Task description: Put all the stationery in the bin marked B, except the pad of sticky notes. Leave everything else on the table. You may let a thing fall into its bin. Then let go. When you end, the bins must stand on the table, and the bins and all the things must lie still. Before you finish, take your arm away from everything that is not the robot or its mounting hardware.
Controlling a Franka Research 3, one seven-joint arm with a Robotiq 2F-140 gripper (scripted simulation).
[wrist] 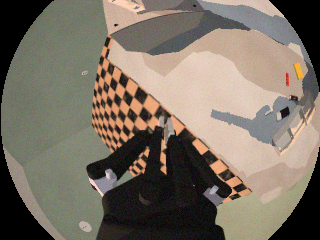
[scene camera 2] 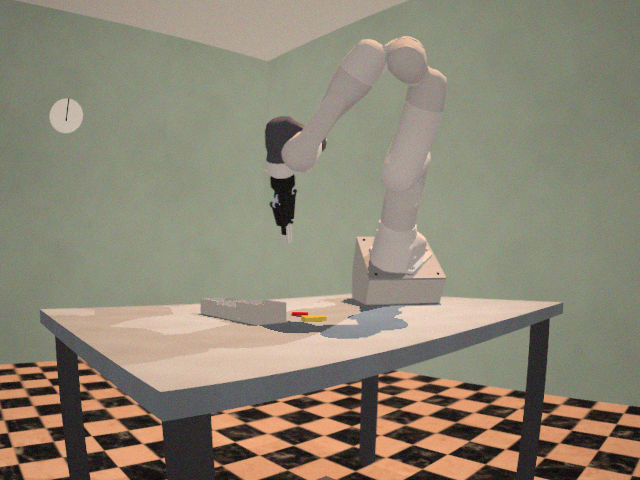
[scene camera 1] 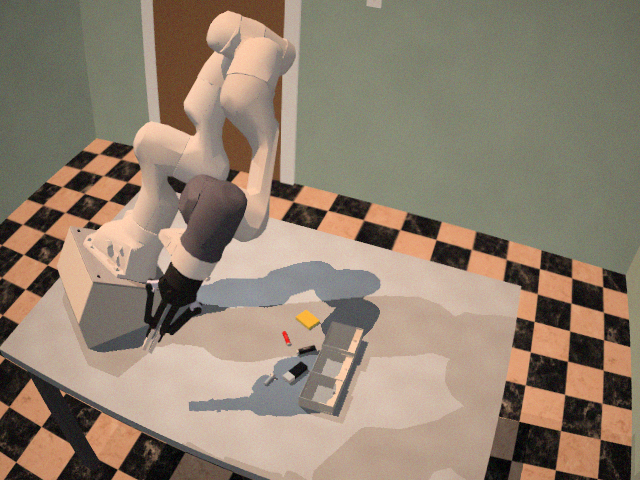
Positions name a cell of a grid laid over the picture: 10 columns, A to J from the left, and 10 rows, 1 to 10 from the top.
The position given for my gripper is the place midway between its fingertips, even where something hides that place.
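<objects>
My gripper: in the wrist view (F6), scene camera 2 (E6), scene camera 1 (C8).
</objects>
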